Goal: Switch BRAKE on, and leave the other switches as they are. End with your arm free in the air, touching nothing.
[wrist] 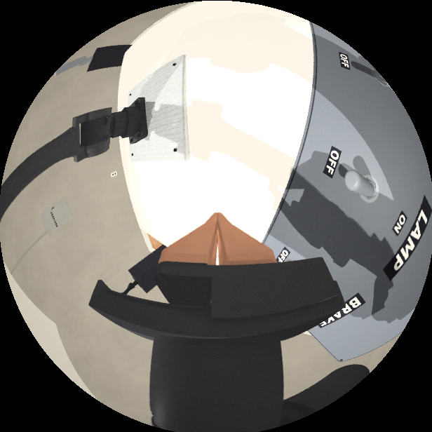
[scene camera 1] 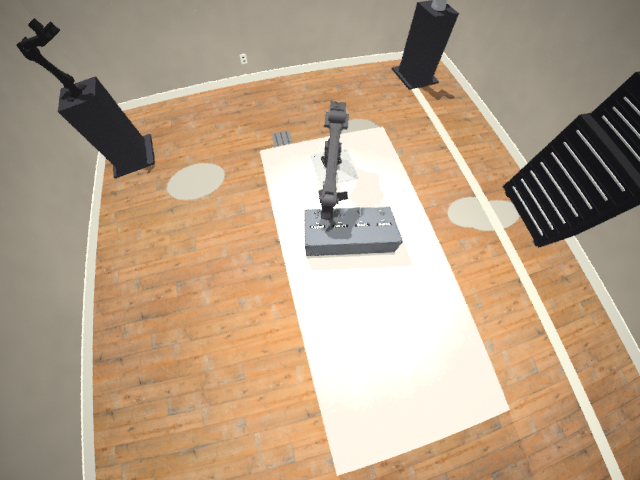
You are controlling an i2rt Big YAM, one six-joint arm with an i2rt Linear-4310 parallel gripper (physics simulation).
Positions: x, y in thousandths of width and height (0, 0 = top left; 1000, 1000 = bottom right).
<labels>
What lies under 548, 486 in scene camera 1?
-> A grey switch box.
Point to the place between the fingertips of the gripper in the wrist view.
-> At 503, 506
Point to a grey switch box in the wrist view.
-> At 855, 566
</labels>
